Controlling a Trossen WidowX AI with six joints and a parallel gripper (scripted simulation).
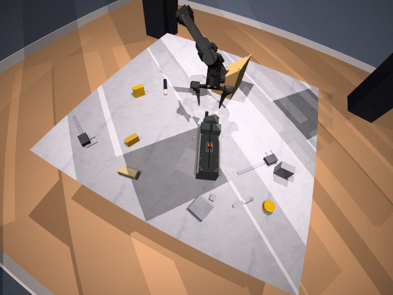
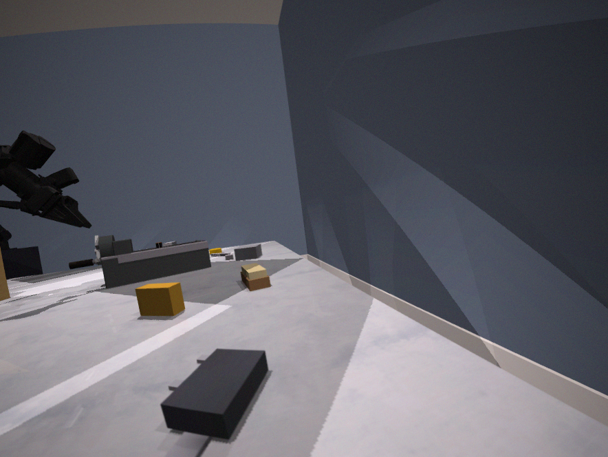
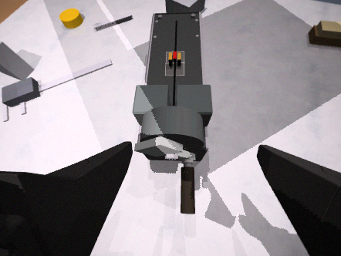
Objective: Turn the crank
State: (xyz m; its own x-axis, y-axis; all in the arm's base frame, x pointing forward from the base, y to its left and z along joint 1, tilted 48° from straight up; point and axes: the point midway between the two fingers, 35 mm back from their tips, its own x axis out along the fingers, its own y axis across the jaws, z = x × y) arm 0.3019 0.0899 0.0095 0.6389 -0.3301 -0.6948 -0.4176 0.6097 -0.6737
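The dark brown crank handle is 90 mm below my gripper tip, 20 mm behind it and 10 mm to the right of it. From my gripper tip the other things lie so: tan block 400 mm ahead, 160 mm to the right, 140 mm below; yellow cube 430 mm to the right, 120 mm below; red pointer 140 mm ahead, 90 mm to the left, 70 mm below.
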